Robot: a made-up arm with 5 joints.
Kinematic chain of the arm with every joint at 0, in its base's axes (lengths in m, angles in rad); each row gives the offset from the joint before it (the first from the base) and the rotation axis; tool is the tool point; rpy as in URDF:
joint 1: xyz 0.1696 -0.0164 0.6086 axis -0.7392 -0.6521 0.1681
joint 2: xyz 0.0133 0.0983 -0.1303 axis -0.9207 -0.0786 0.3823
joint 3: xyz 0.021 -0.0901 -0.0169 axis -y
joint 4: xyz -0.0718 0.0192 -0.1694 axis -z
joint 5: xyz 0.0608 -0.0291 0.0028 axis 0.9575 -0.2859 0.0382
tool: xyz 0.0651 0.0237 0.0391 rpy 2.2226 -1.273 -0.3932
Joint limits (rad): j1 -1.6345..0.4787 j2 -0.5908..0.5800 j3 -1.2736..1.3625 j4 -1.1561..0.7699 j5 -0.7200..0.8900
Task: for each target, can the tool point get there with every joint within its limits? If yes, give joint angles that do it. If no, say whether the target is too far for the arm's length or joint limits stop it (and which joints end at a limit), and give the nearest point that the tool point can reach.
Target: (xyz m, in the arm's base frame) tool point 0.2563 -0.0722 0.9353
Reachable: no: joint limits stop it (at a limit: joint 1, joint 2, joint 3, joint 4, joint 5) | nearest point 0.1770 0.1239 0.8208 | short by 0.241 m
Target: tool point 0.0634 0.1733 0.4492
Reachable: yes | joints -0.6830 0.3307 -0.6483 -0.8333 0.0115
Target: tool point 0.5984 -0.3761 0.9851
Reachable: no: too far | nearest point 0.3667 -0.0801 0.5967 | short by 0.541 m
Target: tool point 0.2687 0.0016 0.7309
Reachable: no: joint limits stop it (at a limit: joint 1, joint 2, joint 3, joint 5) | nearest point 0.3567 -0.0211 0.5962 | short by 0.162 m
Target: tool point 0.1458 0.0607 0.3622
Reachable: yes | joints -0.5926 0.3510 -0.2520 0.1356 -0.0237
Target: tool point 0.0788 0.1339 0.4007
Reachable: yes | joints -0.4446 -0.1859 -0.9129 -0.3341 0.4713
